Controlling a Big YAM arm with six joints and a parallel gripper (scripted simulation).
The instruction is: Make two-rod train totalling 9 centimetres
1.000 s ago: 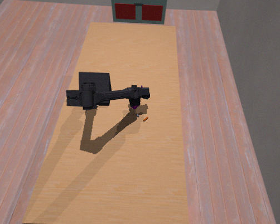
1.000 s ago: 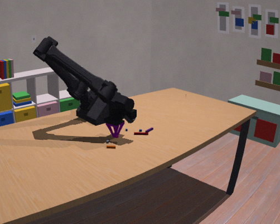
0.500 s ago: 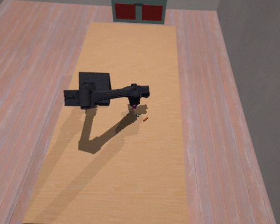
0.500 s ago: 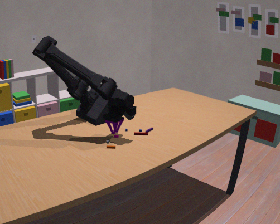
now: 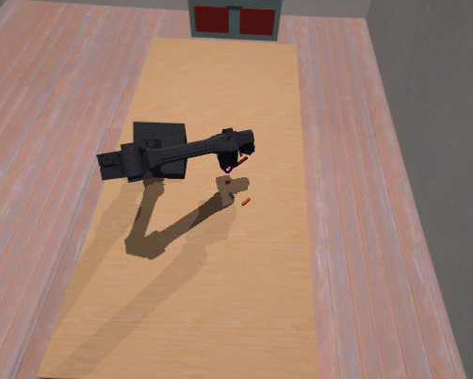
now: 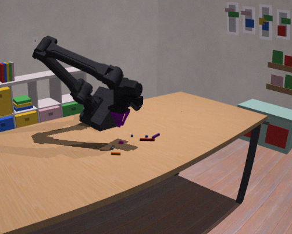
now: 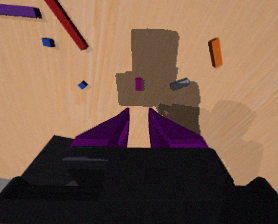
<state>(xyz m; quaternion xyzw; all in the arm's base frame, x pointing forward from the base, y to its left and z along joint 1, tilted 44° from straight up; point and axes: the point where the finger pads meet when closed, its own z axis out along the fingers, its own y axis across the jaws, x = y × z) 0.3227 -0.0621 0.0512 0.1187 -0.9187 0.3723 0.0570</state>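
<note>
My gripper is now 6 cm short of the red rod, 12 cm to the right of it and 9 cm above it. Also, from my hand: orange rod 8 cm ahead, 10 cm to the right, 9 cm below; then magenta rod 9 cm below; then grey rod 2 cm ahead, 7 cm to the right, 9 cm below.
</note>
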